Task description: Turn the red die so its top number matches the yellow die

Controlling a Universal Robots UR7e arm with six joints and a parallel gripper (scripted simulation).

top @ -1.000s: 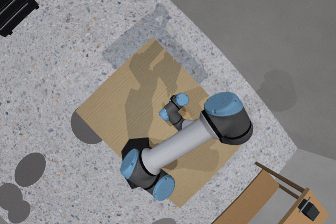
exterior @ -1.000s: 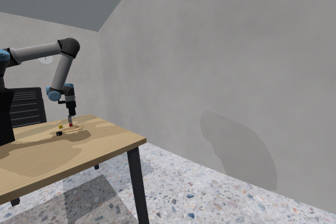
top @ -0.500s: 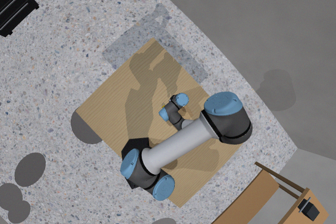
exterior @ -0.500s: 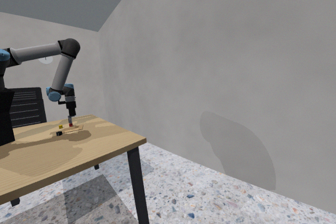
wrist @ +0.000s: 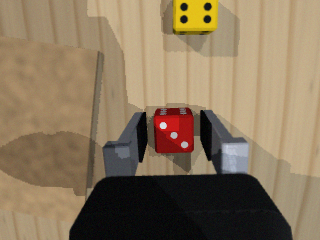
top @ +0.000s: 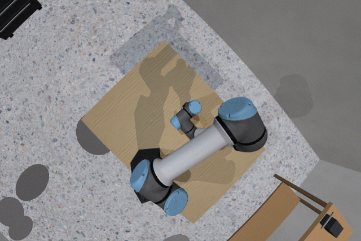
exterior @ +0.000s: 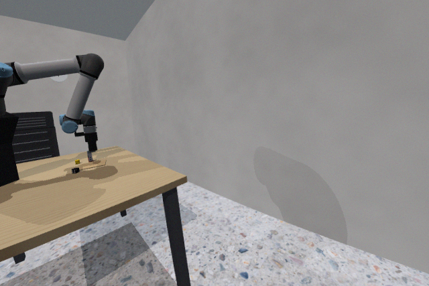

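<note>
The red die is 1 cm below my hand. Also, from my hand: black die: 22 cm to the right, 10 cm behind, 1 cm below; then tan mat: 13 cm to the right, 2 cm below; then yellow die: 7 cm behind, 2 cm to the left, 1 cm below.
</note>
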